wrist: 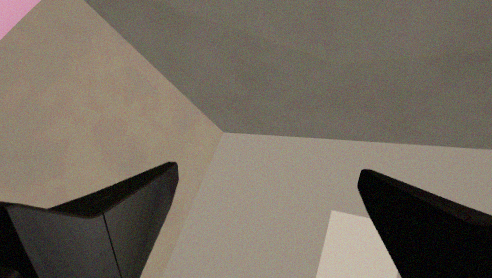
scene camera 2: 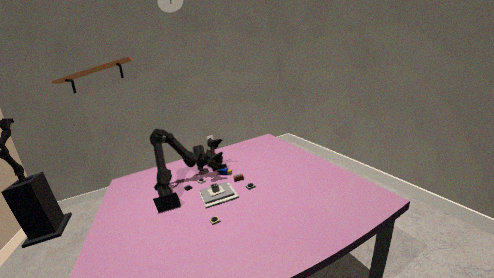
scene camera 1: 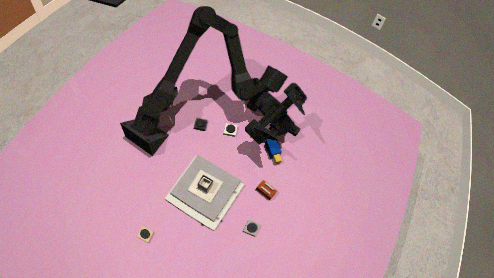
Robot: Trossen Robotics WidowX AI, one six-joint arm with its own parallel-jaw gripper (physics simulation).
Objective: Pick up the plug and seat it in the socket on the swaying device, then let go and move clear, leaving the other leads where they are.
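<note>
A blue block with a yellow end [scene camera 1: 273,148] [scene camera 2: 223,171], likely the plug, lies on the table. My gripper [scene camera 1: 291,127] [scene camera 2: 222,152] [wrist: 270,175] is open, its fingers spread above and beside the blue block, with nothing between the fingertips in the wrist view. One finger partly overlaps the block's near end in scene camera 1. The swaying device [scene camera 1: 212,207] [scene camera 2: 227,192] is a grey plate on a white base, offset from it. Its square, dark-walled socket [scene camera 1: 204,189] [scene camera 2: 215,188] stands on a cream patch. The blue block does not show in the wrist view.
An orange block with pale bars [scene camera 1: 266,189] [scene camera 2: 238,177] lies between the blue block and a grey square with a black disc [scene camera 1: 251,228] [scene camera 2: 250,186]. Similar squares, white [scene camera 1: 230,129], black [scene camera 1: 200,124] and yellowish [scene camera 1: 145,234] [scene camera 2: 215,220], lie around the device.
</note>
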